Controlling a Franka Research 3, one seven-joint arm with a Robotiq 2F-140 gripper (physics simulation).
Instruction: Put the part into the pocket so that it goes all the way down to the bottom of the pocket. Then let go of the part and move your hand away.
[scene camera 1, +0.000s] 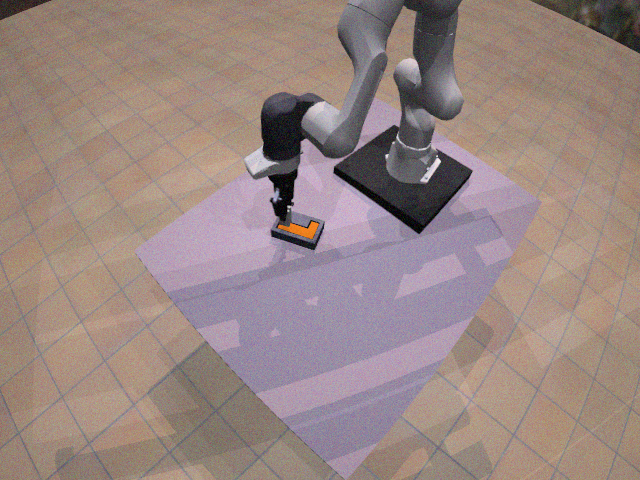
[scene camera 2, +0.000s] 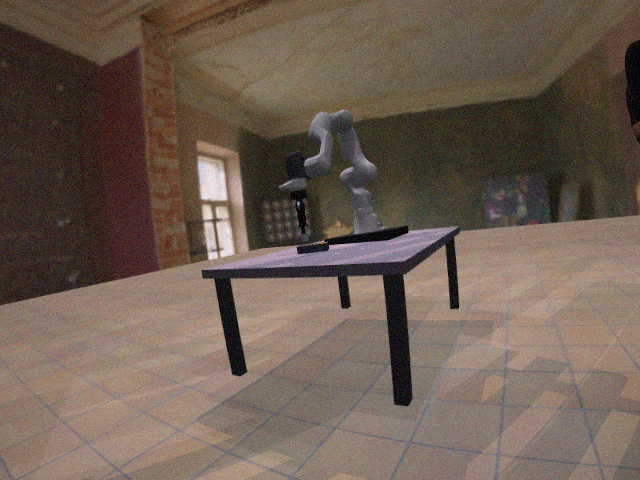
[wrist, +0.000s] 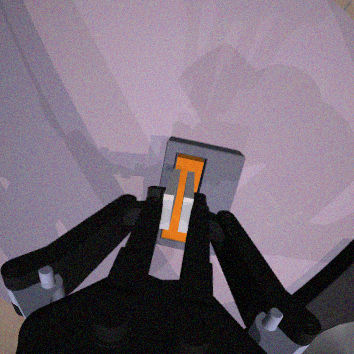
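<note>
The orange L-shaped part (scene camera 1: 300, 230) (wrist: 189, 164) lies sunk in the pocket of the dark grey block (scene camera 1: 304, 240) (wrist: 222, 175) (scene camera 2: 312, 248), its top about level with the block's rim. My gripper (scene camera 1: 286, 217) (wrist: 181, 183) (scene camera 2: 302, 230) stands upright over the block's left end, above the part's long arm. Its fingers are shut almost together, with only a thin strip of the orange part showing through the gap from below. Nothing is between the fingers. I cannot tell whether the fingertips touch the part's top.
The block sits on a purple table (scene camera 1: 366, 310) (scene camera 2: 347, 259) with black legs. The arm's black base plate (scene camera 1: 413, 195) (scene camera 2: 370, 234) stands on the table behind and to the right of the block. Tiled floor lies all around.
</note>
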